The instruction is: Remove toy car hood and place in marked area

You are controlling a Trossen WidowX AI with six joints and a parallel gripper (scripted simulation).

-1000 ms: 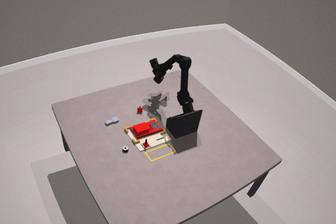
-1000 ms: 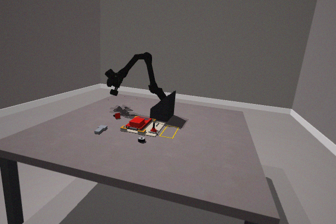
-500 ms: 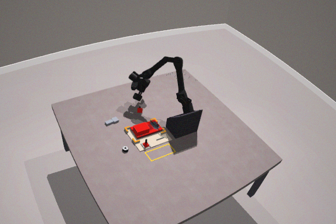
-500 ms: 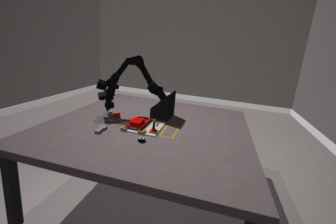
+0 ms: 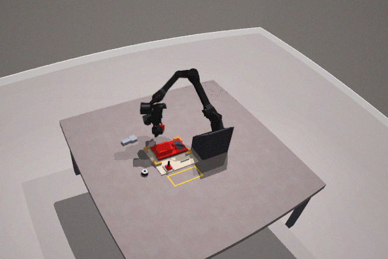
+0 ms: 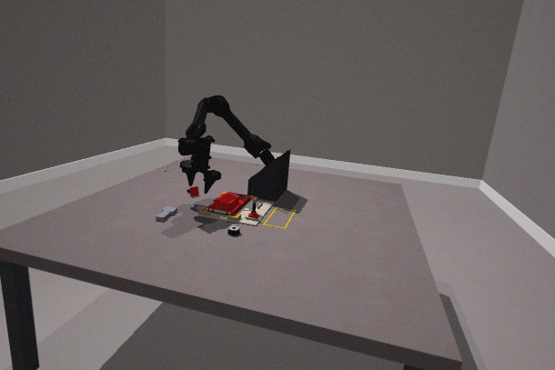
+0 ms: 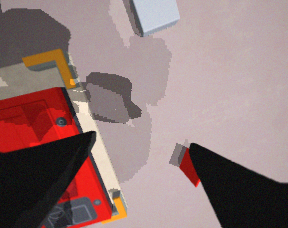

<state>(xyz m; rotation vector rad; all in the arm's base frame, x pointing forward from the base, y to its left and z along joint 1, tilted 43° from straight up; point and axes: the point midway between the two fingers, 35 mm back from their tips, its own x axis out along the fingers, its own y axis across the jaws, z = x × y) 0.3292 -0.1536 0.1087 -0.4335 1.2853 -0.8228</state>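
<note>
My gripper tip is 13 cm to the right of the red hood and 2 cm above it. Also, from my gripper tip: black wheel: 17 cm ahead, 25 cm to the left, 5 cm below.
</note>
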